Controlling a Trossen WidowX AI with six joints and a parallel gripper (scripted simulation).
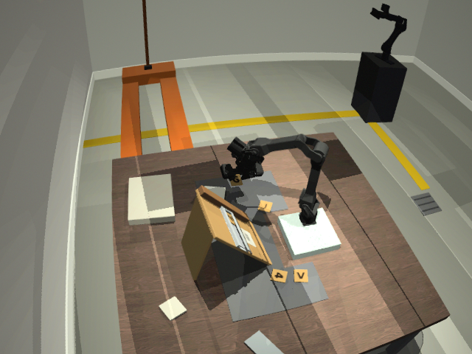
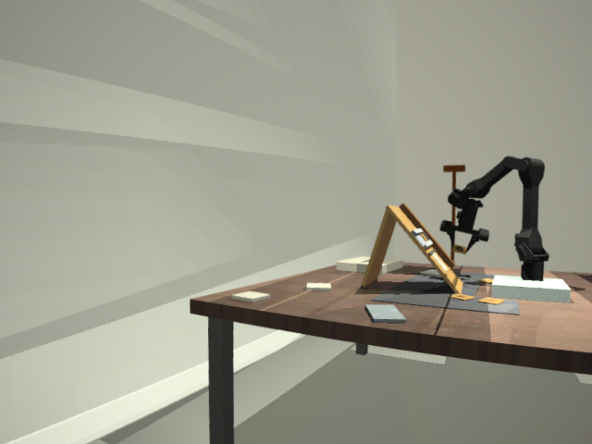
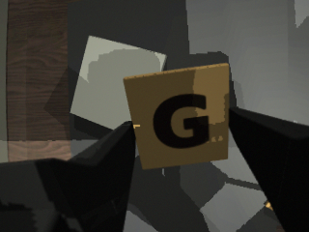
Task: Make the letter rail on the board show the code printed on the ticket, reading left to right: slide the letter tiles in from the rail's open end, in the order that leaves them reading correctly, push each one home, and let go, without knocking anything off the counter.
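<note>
My gripper tip is now 9 cm short of the white card, 3 cm to the left of it and 10 cm above it. Round my gripper tip: cream box 39 cm ahead, 3 cm to the right, 9 cm below; grey mat 8 cm behind, 26 cm to the left, 11 cm below; white ticket 2 cm ahead, 31 cm to the left, 2 cm below.
</note>
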